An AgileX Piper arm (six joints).
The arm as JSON. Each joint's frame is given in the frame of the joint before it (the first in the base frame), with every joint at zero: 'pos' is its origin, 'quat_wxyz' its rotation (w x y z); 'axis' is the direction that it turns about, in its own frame. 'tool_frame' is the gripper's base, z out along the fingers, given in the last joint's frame.
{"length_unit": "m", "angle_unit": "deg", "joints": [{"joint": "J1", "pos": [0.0, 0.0, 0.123], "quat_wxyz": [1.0, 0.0, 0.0, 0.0], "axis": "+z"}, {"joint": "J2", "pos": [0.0, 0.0, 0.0], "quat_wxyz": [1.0, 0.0, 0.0, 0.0], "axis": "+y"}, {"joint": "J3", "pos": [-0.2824, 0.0, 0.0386], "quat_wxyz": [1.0, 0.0, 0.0, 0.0], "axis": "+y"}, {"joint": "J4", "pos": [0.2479, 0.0, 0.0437], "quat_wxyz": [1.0, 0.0, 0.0, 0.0], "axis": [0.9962, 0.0, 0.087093]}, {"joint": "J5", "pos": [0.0, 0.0, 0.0], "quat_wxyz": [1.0, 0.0, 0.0, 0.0], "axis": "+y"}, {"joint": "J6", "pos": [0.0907, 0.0, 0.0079], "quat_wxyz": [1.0, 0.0, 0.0, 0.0], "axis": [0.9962, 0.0, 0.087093]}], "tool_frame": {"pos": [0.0, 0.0, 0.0], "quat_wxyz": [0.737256, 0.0, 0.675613, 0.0]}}
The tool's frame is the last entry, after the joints.
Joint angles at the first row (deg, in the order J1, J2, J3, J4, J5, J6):
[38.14 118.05 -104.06 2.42 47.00 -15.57]
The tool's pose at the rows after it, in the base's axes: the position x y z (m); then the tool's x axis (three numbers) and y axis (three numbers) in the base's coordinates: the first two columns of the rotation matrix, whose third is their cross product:
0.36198 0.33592 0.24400 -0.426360 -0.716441 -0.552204 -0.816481 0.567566 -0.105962
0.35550 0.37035 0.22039 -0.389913 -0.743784 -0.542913 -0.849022 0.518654 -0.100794
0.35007 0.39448 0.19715 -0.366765 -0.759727 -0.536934 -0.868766 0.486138 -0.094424
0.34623 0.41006 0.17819 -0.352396 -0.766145 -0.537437 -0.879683 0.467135 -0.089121
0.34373 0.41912 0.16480 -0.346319 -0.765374 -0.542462 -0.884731 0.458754 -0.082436
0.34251 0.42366 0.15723 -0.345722 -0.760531 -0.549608 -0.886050 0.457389 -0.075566
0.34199 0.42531 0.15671 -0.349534 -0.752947 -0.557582 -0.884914 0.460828 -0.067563
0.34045 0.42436 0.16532 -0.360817 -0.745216 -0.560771 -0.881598 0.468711 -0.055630
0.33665 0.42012 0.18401 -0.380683 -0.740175 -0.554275 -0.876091 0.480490 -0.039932
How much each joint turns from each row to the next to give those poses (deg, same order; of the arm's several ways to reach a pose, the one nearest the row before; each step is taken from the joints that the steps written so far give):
[4.34 6.37 -6.99 0.40 0.50 -0.26]
[3.30 5.88 -5.35 0.17 0.19 -0.04]
[2.22 4.76 -3.72 0.27 -0.55 0.00]
[1.39 3.40 -2.22 0.32 -1.12 0.00]
[0.78 2.09 -0.97 0.47 -1.36 0.01]
[0.35 1.05 -0.25 0.50 -1.17 0.02]
[0.10 0.16 -0.11 0.51 -0.49 0.14]
[0.01 -0.95 -0.08 0.36 0.94 0.59]
[-0.01 -2.22 -0.02 0.07 2.82 1.21]

